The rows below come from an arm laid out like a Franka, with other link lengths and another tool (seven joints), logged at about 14 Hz.
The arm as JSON. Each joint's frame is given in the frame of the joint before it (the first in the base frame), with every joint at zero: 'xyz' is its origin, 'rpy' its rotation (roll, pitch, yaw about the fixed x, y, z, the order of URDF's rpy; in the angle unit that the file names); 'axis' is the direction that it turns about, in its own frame. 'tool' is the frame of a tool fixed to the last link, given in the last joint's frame.
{
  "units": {
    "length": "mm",
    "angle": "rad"
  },
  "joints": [
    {
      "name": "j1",
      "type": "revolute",
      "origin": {
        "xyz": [
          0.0,
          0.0,
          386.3
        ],
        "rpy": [
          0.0,
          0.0,
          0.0
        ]
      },
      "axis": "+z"
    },
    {
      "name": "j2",
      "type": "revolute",
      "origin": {
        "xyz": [
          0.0,
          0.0,
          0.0
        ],
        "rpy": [
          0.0,
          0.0,
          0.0
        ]
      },
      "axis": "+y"
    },
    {
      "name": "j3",
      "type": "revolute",
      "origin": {
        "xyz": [
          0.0,
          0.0,
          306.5
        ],
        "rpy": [
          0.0,
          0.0,
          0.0
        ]
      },
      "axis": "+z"
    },
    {
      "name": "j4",
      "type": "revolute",
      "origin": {
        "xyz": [
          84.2,
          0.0,
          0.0
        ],
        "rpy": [
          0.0,
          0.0,
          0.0
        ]
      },
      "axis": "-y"
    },
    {
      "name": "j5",
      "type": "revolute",
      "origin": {
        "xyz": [
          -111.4,
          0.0,
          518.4
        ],
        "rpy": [
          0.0,
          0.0,
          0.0
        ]
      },
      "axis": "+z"
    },
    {
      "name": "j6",
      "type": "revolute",
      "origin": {
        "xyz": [
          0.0,
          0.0,
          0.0
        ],
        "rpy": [
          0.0,
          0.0,
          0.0
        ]
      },
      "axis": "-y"
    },
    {
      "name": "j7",
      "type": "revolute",
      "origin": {
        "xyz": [
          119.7,
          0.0,
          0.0
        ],
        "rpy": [
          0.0,
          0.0,
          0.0
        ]
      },
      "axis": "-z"
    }
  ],
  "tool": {
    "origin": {
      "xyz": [
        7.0,
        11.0,
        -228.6
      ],
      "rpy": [
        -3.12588,
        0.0,
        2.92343
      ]
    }
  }
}
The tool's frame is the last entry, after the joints.
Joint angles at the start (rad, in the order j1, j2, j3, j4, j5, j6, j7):
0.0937, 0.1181, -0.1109, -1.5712, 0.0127, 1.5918, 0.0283
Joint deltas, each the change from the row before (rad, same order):
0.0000, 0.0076, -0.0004, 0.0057, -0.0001, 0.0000, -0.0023
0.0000, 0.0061, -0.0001, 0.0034, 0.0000, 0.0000, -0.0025
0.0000, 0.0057, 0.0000, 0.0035, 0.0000, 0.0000, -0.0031
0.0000, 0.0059, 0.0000, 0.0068, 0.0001, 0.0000, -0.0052
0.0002, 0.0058, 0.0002, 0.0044, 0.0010, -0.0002, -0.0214
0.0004, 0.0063, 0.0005, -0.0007, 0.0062, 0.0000, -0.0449
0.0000, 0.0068, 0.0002, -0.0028, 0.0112, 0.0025, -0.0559
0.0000, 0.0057, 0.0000, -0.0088, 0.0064, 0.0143, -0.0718
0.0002, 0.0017, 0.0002, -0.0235, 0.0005, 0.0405, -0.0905
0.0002, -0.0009, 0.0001, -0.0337, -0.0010, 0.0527, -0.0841
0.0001, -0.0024, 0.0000, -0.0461, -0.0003, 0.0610, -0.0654
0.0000, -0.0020, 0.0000, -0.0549, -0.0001, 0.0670, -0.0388
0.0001, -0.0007, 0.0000, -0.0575, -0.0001, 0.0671, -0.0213
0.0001, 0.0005, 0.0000, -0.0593, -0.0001, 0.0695, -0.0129
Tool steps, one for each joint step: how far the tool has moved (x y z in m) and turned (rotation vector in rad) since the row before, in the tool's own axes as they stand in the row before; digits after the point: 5 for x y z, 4 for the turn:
-0.00202, 0.00037, 0.00190, 0.0014, 0.0015, -0.0019
-0.00142, 0.00044, 0.00229, 0.0013, 0.0024, -0.0024
-0.00134, 0.00049, 0.00194, 0.0011, 0.0019, -0.0031
-0.00174, 0.00062, -0.00005, 0.0003, -0.0011, -0.0052
-0.00106, 0.00109, 0.00145, 0.0000, 0.0013, -0.0218
0.00006, 0.00257, 0.00502, -0.0041, 0.0072, -0.0457
-0.00021, 0.00321, 0.00635, -0.0094, 0.0076, -0.0558
-0.00202, 0.00199, 0.00802, -0.0057, -0.0005, -0.0711
-0.00503, 0.00059, 0.01142, -0.0002, -0.0167, -0.0897
-0.00521, -0.00059, 0.01471, 0.0029, -0.0210, -0.0829
-0.00361, -0.00114, 0.02074, 0.0032, -0.0180, -0.0637
-0.00167, -0.00128, 0.02610, 0.0034, -0.0143, -0.0367
0.00069, -0.00081, 0.02869, 0.0032, -0.0102, -0.0193
0.00263, -0.00036, 0.03025, 0.0035, -0.0093, -0.0109

